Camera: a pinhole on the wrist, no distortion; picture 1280 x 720 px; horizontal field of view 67.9 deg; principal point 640.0 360.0 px. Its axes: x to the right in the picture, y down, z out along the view. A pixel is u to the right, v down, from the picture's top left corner.
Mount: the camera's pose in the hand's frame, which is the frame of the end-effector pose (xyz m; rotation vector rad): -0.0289 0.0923 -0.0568 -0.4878 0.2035 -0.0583
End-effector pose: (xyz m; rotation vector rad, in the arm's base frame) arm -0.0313 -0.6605 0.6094 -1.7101 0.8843 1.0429
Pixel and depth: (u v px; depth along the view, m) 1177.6 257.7 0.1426
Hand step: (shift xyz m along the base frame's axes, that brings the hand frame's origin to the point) -0.1052 0.0029 -0.1311
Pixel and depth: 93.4 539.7 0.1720
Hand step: -0.2452 0.0307 -0.0086
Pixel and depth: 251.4 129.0 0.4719
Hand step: -0.3620 0.3530 -0.0629
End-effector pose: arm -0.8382 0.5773 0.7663 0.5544 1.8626 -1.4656
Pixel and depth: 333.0 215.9 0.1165
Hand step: 0.1365 -0.0167 -0.0654
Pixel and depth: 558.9 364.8 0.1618
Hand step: 0.1454 -0.0351 -0.1158
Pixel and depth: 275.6 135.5 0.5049
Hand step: 0.3636 -0.3766 -0.1316
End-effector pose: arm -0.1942 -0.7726 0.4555 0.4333 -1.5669 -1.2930
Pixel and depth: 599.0 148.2 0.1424
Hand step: -0.0273 0.0936 0.1195
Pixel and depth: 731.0 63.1 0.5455
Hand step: -0.4119 0.2126 0.2712
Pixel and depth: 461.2 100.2 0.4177
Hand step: -0.2492 0.2758 0.1930
